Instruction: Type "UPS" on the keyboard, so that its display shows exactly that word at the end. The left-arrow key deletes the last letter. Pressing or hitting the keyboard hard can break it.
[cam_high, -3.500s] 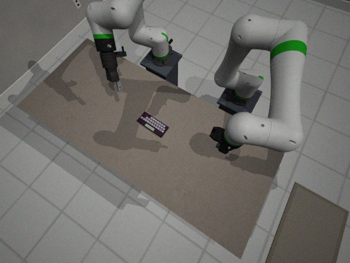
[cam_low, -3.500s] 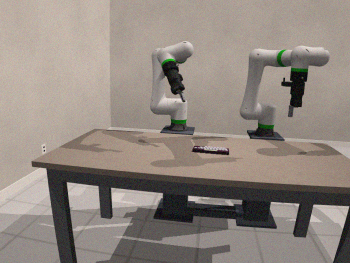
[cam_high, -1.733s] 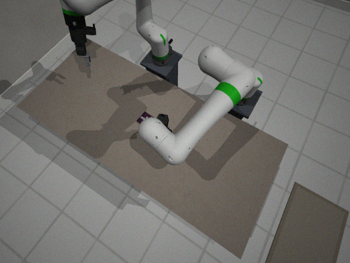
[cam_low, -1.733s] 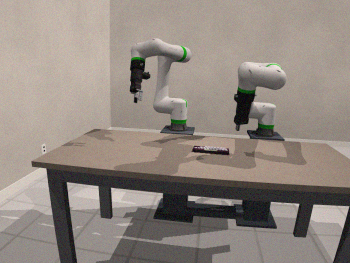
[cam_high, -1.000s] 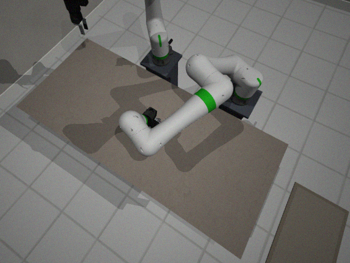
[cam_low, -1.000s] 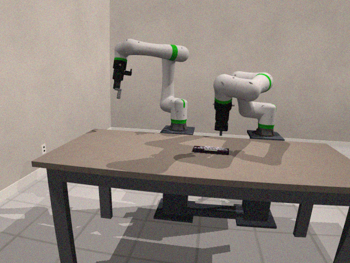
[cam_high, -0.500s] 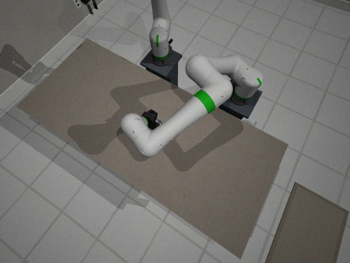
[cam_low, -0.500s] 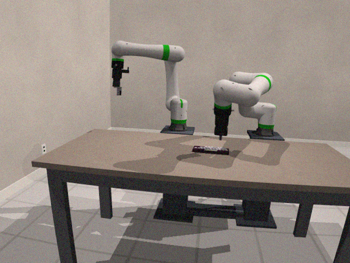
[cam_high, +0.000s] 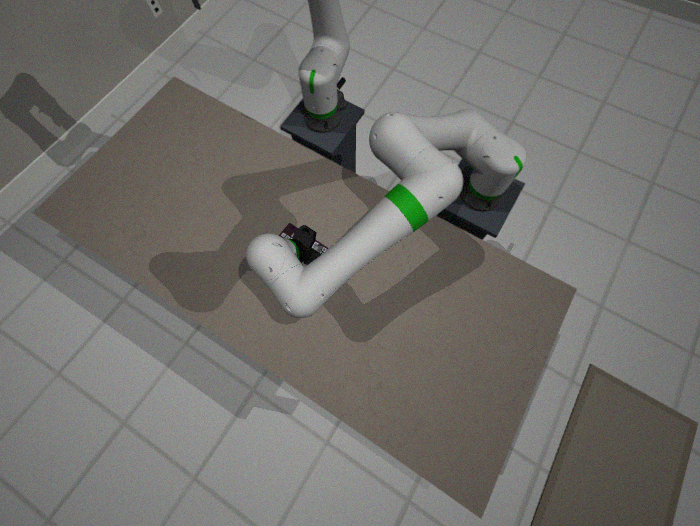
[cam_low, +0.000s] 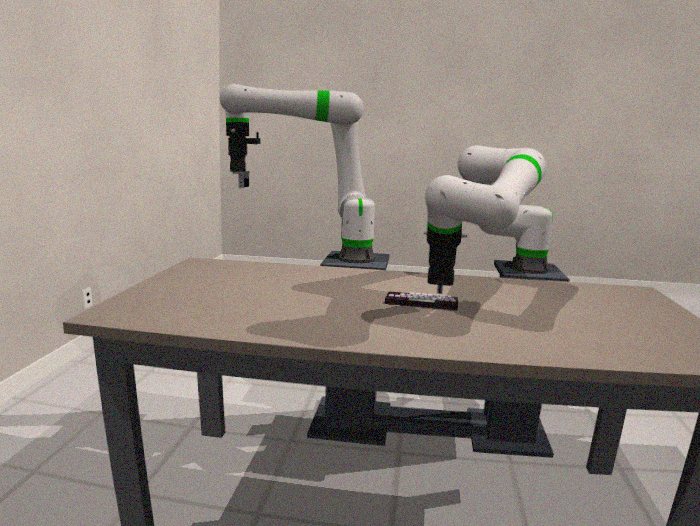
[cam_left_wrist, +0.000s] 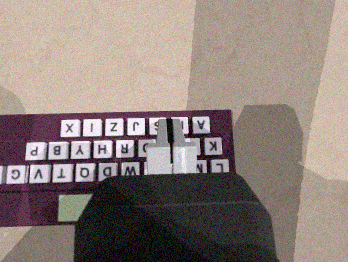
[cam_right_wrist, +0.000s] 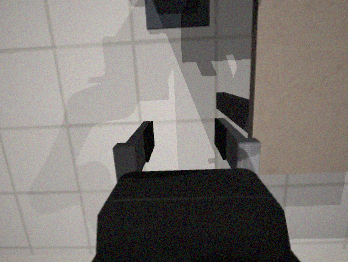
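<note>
Right now my left hand is 140 mm to the left of the left-arrow key, 30 mm above it and 10 mm short of it.
</note>
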